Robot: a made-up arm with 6 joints.
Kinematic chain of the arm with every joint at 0, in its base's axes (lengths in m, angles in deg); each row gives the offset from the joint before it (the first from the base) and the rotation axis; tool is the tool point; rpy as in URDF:
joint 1: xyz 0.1 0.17 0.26 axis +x
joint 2: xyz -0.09 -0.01 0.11 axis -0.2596 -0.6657 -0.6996
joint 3: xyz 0.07 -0.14 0 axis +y
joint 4: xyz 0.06 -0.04 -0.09 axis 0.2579 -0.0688 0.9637
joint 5: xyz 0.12 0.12 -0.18 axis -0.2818 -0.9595 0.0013
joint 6: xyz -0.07 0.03 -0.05 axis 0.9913 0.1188 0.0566
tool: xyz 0.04 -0.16 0.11 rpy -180 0 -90
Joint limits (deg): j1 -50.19..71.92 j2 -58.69..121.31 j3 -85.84..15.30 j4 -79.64..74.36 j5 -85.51..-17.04 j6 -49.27..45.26
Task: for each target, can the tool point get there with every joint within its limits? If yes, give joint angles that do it. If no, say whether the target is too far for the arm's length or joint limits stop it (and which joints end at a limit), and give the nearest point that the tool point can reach.
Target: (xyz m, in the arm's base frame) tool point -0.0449 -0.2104 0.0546
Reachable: yes | joints 28.80 78.69 -7.58 -60.94 -41.53 34.73
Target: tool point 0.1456 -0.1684 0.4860
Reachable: yes | joints -32.13 30.32 -10.80 -47.60 -43.02 5.82
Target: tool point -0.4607 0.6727 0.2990
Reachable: no: joint limits stop it (at a limit: joint 1, joint 2, joint 3, joint 5, joint 6) | nearest point -0.3769 0.5217 0.3728 | short by 0.188 m
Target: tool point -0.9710 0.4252 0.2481
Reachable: no: too far | nearest point -0.5100 0.3366 0.3765 | short by 0.487 m
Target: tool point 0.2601 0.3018 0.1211
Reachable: yes | joints 9.83 -44.65 -33.19 36.04 -65.86 1.69
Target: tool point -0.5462 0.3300 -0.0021
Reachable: no: joint limits stop it (at a limit: joint 1, joint 2, joint 3, joint 4, joint 5) | nearest point -0.3332 0.1182 -0.0563 | short by 0.305 m
